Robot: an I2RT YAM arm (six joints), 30 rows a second.
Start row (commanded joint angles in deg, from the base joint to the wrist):
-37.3, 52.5, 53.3, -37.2, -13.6, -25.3
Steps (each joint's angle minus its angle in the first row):
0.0, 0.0, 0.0, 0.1, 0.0, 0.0
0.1, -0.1, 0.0, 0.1, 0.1, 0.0
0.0, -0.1, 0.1, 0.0, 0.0, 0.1
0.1, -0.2, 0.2, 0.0, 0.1, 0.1
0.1, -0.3, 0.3, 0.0, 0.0, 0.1
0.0, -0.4, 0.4, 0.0, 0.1, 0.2
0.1, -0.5, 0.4, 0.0, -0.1, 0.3
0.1, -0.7, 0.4, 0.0, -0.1, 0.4
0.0, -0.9, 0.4, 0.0, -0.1, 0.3
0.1, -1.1, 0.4, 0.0, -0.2, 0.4
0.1, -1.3, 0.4, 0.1, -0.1, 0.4
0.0, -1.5, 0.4, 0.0, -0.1, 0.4
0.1, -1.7, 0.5, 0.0, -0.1, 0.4
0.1, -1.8, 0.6, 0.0, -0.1, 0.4
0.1, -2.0, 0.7, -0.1, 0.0, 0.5
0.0, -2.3, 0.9, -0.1, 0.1, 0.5
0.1, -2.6, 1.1, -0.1, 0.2, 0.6
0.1, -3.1, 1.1, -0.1, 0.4, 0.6
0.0, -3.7, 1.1, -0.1, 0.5, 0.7
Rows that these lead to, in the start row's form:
-37.3, 52.5, 53.3, -37.1, -13.6, -25.3
-37.2, 52.4, 53.3, -37.1, -13.5, -25.3
-37.3, 52.4, 53.4, -37.2, -13.6, -25.2
-37.2, 52.3, 53.5, -37.2, -13.5, -25.2
-37.2, 52.2, 53.6, -37.2, -13.6, -25.2
-37.3, 52.1, 53.7, -37.2, -13.5, -25.1
-37.2, 52.0, 53.7, -37.2, -13.7, -25.0
-37.2, 51.8, 53.7, -37.2, -13.7, -24.9
-37.3, 51.6, 53.7, -37.2, -13.7, -25.0
-37.2, 51.4, 53.7, -37.2, -13.8, -24.9
-37.2, 51.2, 53.7, -37.1, -13.7, -24.9
-37.3, 51.0, 53.7, -37.2, -13.7, -24.9
-37.2, 50.8, 53.8, -37.2, -13.7, -24.9
-37.2, 50.7, 53.9, -37.2, -13.7, -24.9
-37.2, 50.5, 54.0, -37.3, -13.6, -24.8
-37.3, 50.2, 54.2, -37.3, -13.5, -24.8
-37.2, 49.9, 54.4, -37.3, -13.4, -24.7
-37.2, 49.4, 54.4, -37.3, -13.2, -24.7
-37.3, 48.8, 54.4, -37.3, -13.1, -24.6

